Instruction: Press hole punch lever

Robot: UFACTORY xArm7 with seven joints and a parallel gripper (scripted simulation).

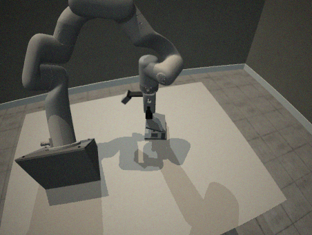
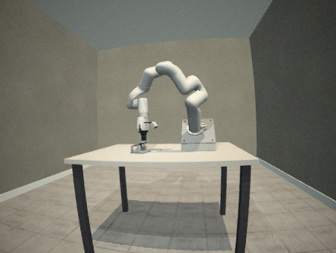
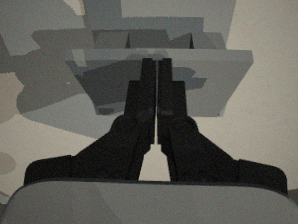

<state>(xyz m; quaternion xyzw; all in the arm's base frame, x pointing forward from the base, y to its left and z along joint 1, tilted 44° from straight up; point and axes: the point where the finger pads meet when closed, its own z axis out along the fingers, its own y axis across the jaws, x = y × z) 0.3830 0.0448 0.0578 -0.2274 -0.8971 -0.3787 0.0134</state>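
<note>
My hand is 5 cm above the hole punch lever, 3 cm short of it and 1 cm to the left of it. Round my hand: hole punch (7 cm below, 3 cm ahead, 2 cm to the right).
</note>
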